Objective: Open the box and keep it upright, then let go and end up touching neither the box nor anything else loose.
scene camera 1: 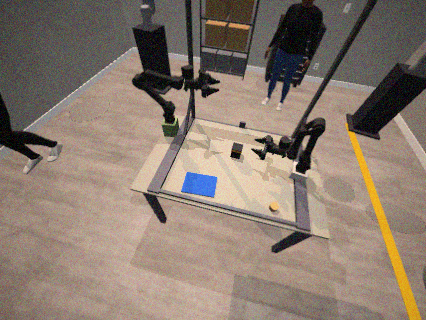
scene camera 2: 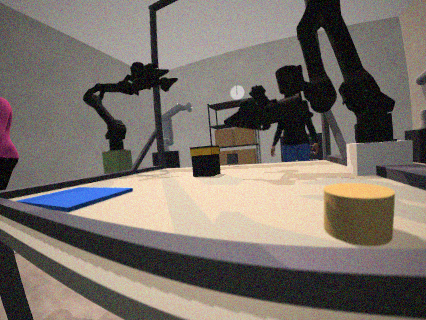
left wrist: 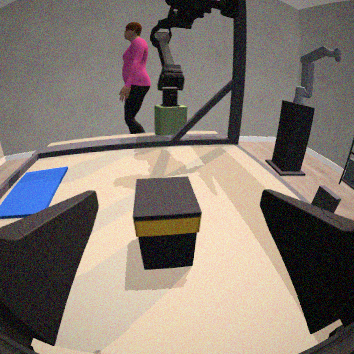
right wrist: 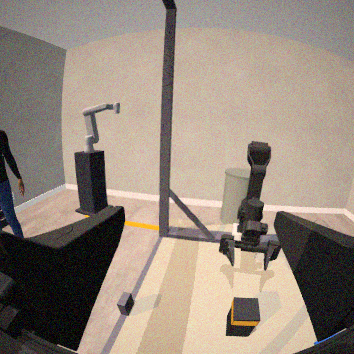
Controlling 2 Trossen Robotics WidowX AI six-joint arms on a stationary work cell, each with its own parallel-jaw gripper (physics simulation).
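Pixels of known places: left gripper, fingertip midpoint: (scene camera 1: 252, 144) (scene camera 2: 230, 124) (left wrist: 181, 198) (right wrist: 249, 267); right gripper, fingertip midpoint: (scene camera 1: 219, 85) (scene camera 2: 173, 74) (right wrist: 203, 217); left arm's base, link origin: (scene camera 1: 300, 169) (scene camera 2: 374, 142); right arm's base, link origin: (scene camera 1: 169, 120) (left wrist: 169, 105).
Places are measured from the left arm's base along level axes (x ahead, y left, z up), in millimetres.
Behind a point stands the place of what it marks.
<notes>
The box (scene camera 1: 236, 150) @(x 446, y 42, z 19 mm) (scene camera 2: 206, 162) (left wrist: 167, 220) @(x 412, y 8, z 19 mm) (right wrist: 243, 315) @(x 473, y 6, z 26 mm) is small and black, with a yellow band under its flat dark lid. It stands upright on the table, lid down. My left gripper (scene camera 1: 257, 146) @(x 355, y 0, z 85 mm) (scene camera 2: 228, 123) @(x 355, y 0, z 85 mm) (left wrist: 181, 198) @(x 355, y 0, z 85 mm) (right wrist: 248, 267) @(x 355, y 0, z 85 mm) is open and empty. It hangs above the table, to the right of the box in both scene views, and touches nothing. In the left wrist view the box shows between and beyond its fingers. My right gripper (scene camera 1: 218, 86) @(x 656, y -99, z 371 mm) (scene camera 2: 172, 79) @(x 656, y -99, z 371 mm) (right wrist: 203, 217) @(x 656, y -99, z 371 mm) is open and empty, high above the table's far left part and well away from the box.
A flat blue mat (scene camera 1: 200, 184) @(x 582, y 348, z -59 mm) (scene camera 2: 77, 198) @(x 529, y 359, z -59 mm) (left wrist: 35, 192) @(x 568, y 317, z -59 mm) lies at the front left. A yellow cylinder (scene camera 1: 274, 206) @(x 112, y 319, z -33 mm) (scene camera 2: 359, 215) @(x 115, y 340, z -45 mm) stands at the front right. A small dark block (scene camera 1: 242, 125) @(x 489, y -290, z -36 mm) (left wrist: 326, 198) @(x 486, y -292, z -22 mm) (right wrist: 126, 303) @(x 502, y -290, z -19 mm) is at the far edge. A frame post (left wrist: 240, 75) @(x 905, y -233, z 184 mm) (right wrist: 166, 125) @(x 78, y -351, z 423 mm) rises from the table frame.
</notes>
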